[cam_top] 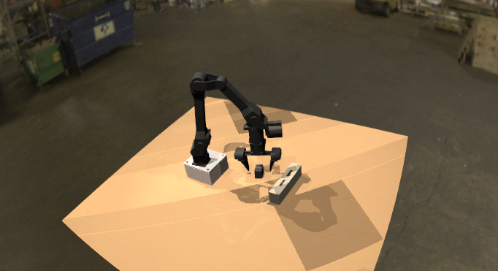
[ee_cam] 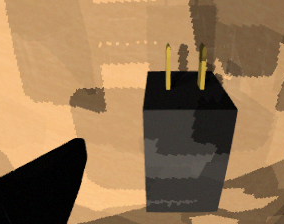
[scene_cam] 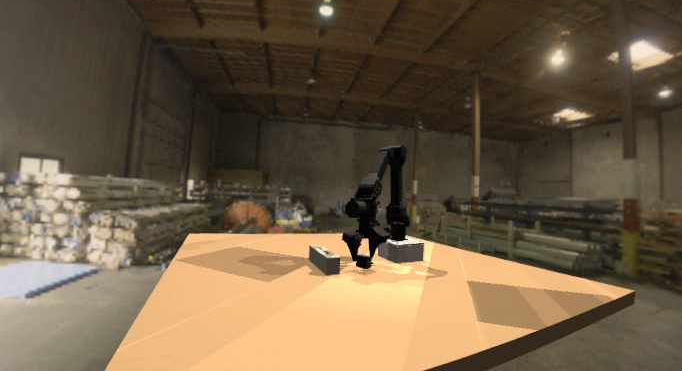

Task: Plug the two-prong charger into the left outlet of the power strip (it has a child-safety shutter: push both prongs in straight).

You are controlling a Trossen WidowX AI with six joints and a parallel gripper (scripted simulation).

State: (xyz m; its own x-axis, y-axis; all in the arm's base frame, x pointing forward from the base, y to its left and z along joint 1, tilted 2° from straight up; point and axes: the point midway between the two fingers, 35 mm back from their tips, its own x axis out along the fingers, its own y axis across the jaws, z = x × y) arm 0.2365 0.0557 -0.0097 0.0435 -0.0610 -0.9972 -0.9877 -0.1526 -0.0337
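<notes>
My gripper tip is now 10 mm past the black two-prong charger, 20 mm to the right of it and 10 mm above it.
</notes>
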